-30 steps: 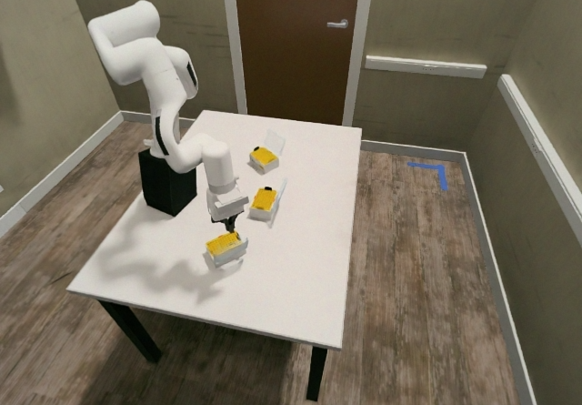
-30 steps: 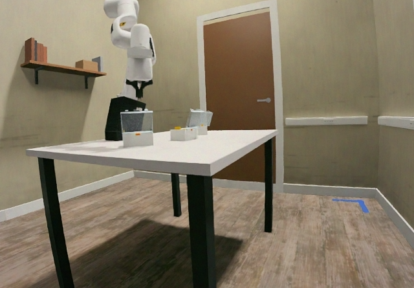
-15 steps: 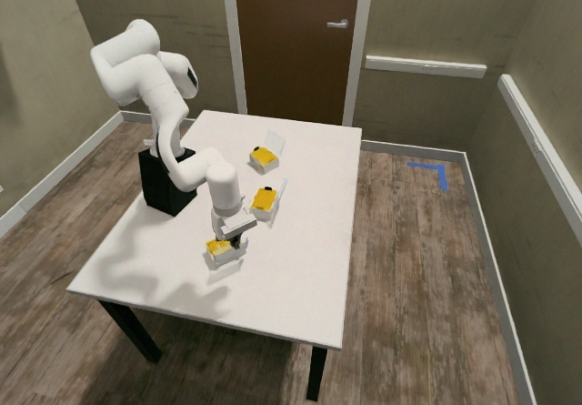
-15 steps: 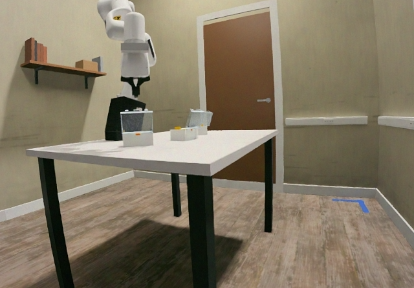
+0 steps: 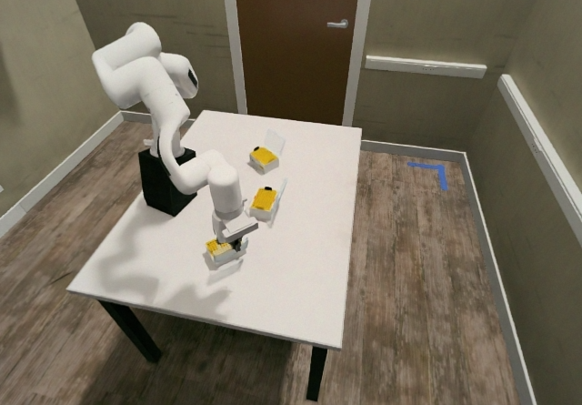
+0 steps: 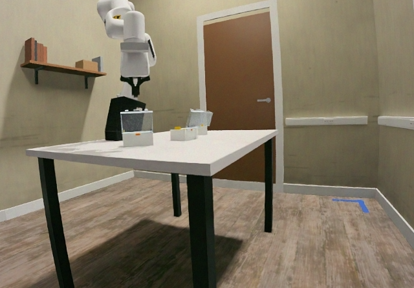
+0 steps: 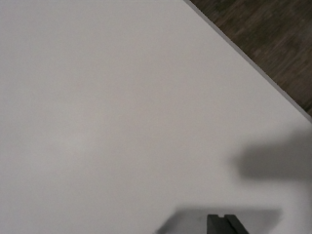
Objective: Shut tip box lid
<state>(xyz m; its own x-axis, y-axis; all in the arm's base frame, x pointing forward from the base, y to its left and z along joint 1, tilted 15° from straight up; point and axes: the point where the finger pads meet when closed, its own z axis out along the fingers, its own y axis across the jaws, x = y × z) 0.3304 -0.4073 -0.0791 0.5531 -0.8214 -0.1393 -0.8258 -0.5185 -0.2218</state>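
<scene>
The tip box lid lies 4 cm behind my hand, 6 cm to the left of it and 11 cm below it.
</scene>
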